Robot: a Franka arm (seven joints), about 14 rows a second.
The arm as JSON. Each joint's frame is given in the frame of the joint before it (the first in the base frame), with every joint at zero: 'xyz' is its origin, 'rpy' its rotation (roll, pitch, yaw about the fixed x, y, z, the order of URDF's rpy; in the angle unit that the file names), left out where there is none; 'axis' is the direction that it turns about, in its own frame. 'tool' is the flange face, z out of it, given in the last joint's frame.
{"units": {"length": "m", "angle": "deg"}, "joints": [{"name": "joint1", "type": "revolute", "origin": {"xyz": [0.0, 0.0, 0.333]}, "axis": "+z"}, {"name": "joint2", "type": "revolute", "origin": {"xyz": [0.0, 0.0, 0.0], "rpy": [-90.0, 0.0, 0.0]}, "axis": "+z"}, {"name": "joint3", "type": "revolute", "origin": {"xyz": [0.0, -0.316, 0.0], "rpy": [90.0, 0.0, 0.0]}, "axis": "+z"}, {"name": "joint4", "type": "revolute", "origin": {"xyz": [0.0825, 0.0, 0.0], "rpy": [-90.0, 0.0, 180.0]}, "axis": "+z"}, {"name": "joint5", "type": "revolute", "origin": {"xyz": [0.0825, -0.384, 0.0], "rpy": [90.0, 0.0, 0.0]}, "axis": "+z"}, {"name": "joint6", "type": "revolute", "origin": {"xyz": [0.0, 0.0, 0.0], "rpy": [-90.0, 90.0, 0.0]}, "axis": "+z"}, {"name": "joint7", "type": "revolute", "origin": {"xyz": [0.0, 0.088, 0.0], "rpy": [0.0, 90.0, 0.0]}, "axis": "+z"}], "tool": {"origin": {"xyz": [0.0, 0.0, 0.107], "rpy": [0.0, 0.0, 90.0]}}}
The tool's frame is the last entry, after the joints.
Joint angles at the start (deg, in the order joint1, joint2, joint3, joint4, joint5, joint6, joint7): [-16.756 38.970 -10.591 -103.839 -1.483 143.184 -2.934]
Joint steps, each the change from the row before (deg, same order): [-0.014 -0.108 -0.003 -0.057 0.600 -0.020 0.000]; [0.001 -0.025 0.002 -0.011 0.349 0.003 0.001]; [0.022 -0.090 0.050 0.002 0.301 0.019 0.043]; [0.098 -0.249 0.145 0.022 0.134 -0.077 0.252]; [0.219 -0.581 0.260 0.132 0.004 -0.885 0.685]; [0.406 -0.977 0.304 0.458 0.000 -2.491 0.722]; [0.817 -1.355 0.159 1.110 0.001 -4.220 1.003]
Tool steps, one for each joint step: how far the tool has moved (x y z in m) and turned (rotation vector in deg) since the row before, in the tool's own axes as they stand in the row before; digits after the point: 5 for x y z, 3 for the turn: [-0.00011 0.00036 -0.00077 0.370 0.046 0.510]; [0.00001 0.00003 -0.00021 0.213 0.028 0.281]; [0.00036 -0.00064 -0.00108 0.219 0.124 0.234]; [0.00089 -0.00237 -0.00293 0.198 0.211 0.179]; [0.00115 -0.00468 -0.00629 0.255 -0.146 0.334]; [0.00116 -0.00694 -0.01077 0.349 -1.018 0.181]; [0.00207 -0.00976 -0.01766 0.284 -1.688 0.195]
